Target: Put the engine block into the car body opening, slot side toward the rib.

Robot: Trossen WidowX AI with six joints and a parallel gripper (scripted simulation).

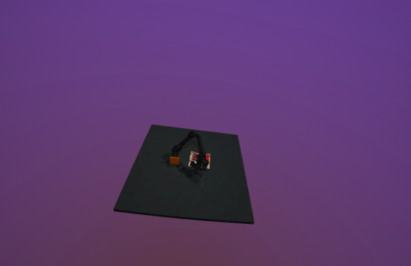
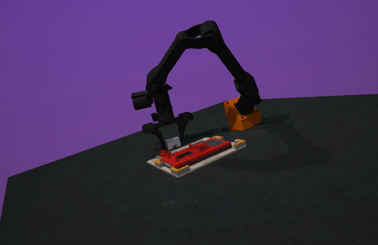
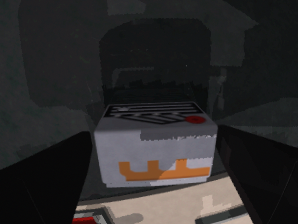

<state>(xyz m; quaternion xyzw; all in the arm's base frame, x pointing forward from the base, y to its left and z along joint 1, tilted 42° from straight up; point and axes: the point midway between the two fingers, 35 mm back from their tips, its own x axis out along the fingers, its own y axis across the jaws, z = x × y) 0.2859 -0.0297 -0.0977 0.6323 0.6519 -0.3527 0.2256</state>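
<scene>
My gripper tip is now 70 mm short of the dark upright peg, 80 mm to the right of it and 20 mm below it. The rest, counted from my gripper tip: engine block: right at my gripper tip; then cream base plate: 10 mm ahead, 180 mm to the left.
</scene>
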